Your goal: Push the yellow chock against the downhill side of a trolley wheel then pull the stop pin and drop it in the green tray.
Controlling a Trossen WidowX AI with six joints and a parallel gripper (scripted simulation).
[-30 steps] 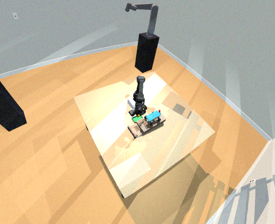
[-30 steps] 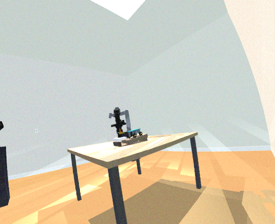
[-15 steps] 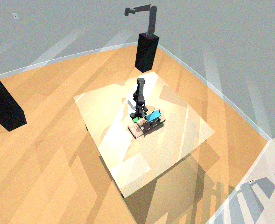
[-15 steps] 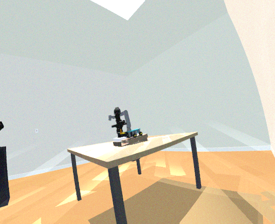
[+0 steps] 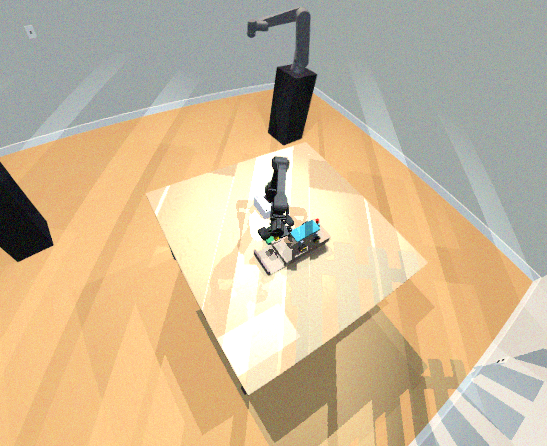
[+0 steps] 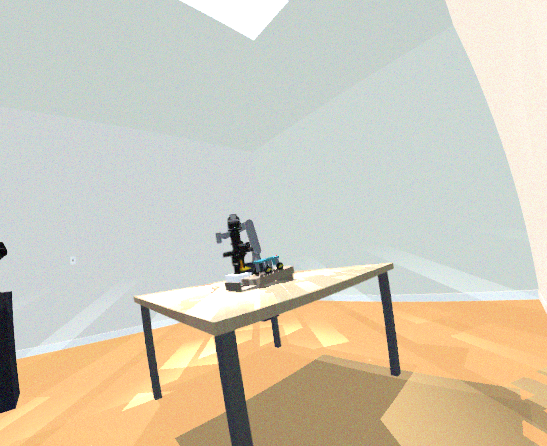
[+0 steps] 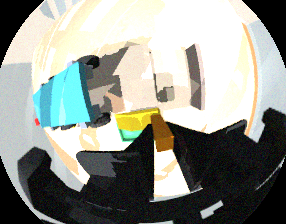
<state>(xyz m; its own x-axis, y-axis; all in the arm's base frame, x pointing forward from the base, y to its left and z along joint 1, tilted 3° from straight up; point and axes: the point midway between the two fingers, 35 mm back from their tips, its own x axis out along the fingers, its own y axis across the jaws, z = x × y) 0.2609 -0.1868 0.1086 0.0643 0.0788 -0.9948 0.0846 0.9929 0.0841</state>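
Right now my gripper tip is 26 cm to the right of the red-headed stop pin and 6 cm short of it. Round my gripper tip: yellow chock: 2 cm to the left, 1 cm below; green tray: 14 cm below, 6 cm to the left, 6 cm behind; low step: 14 cm below, 5 cm to the right, 5 cm ahead.
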